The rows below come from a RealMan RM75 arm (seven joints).
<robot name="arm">
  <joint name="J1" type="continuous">
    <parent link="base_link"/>
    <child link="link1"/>
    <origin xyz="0 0 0.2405"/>
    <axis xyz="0 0 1"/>
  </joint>
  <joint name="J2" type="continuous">
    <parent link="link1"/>
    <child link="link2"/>
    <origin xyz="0 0 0" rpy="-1.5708 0 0"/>
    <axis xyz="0 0 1"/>
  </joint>
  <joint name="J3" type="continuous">
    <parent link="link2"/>
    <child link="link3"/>
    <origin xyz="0 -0.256 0" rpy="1.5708 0 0"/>
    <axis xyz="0 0 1"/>
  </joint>
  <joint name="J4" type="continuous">
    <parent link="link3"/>
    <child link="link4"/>
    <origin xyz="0 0 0" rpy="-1.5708 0 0"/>
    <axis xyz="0 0 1"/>
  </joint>
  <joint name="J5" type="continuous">
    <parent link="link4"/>
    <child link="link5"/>
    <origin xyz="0 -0.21 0" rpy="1.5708 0 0"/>
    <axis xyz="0 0 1"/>
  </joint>
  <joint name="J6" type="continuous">
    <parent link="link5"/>
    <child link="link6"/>
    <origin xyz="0 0 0" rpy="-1.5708 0 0"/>
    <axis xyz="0 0 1"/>
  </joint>
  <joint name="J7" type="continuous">
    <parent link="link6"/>
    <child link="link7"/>
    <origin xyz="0 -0.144 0" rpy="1.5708 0 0"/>
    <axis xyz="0 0 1"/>
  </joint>
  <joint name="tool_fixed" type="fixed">
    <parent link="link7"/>
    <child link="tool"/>
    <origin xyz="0 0 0"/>
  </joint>
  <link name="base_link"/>
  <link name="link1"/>
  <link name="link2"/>
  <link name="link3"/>
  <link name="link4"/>
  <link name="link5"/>
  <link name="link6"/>
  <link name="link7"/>
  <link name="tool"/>
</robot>
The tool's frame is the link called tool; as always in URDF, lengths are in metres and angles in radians. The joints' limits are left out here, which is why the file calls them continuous.
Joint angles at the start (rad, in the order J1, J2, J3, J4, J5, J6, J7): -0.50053, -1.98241, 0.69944, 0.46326, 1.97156, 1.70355, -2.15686
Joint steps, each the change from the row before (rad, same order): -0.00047, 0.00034, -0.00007, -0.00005, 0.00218, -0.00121, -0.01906; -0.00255, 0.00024, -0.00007, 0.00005, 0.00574, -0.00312, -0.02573; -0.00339, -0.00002, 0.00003, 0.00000, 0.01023, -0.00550, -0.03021; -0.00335, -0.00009, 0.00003, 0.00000, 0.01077, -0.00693, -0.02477; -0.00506, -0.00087, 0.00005, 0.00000, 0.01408, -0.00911, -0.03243; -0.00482, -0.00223, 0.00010, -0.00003, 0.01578, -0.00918, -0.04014; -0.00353, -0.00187, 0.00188, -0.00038, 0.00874, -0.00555, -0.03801; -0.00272, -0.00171, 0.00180, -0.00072, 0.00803, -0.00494, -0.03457; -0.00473, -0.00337, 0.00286, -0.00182, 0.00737, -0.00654, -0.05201; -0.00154, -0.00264, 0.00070, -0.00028, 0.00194, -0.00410, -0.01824; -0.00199, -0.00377, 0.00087, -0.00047, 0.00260, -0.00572, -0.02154; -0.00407, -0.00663, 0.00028, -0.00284, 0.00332, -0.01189, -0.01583; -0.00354, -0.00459, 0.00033, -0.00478, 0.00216, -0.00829, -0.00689; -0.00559, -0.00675, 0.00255, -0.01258, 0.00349, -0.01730, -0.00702
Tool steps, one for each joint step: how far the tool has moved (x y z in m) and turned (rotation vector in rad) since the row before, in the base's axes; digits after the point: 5 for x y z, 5 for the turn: -0.00023, 0.00011, -0.00005, -0.00977, -0.00194, 0.01622; -0.00007, 0.00059, -0.00038, -0.01421, 0.00021, 0.02058; -0.00038, 0.00065, -0.00086, -0.01804, 0.00374, 0.02464; -0.00057, 0.00073, -0.00094, -0.01473, 0.00633, 0.02083; -0.00040, 0.00107, -0.00150, -0.01915, 0.00782, 0.02673; -0.00036, 0.00068, -0.00214, -0.02383, 0.00648, 0.03378; 0.00015, 0.00041, -0.00168, -0.02132, 0.00078, 0.03148; -0.00003, 0.00015, -0.00159, -0.01953, 0.00074, 0.02935; 0.00081, 0.00051, -0.00251, -0.02733, -0.00354, 0.04386; 0.00046, 0.00029, -0.00137, -0.00819, -0.00171, 0.01626; 0.00062, 0.00034, -0.00193, -0.00972, -0.00183, 0.01946; 0.00114, 0.00087, -0.00354, -0.00634, -0.00021, 0.01653; 0.00093, 0.00040, -0.00290, -0.00450, -0.00074, 0.00869; 0.00083, 0.00021, -0.00546, -0.00747, 0.00130, 0.01408
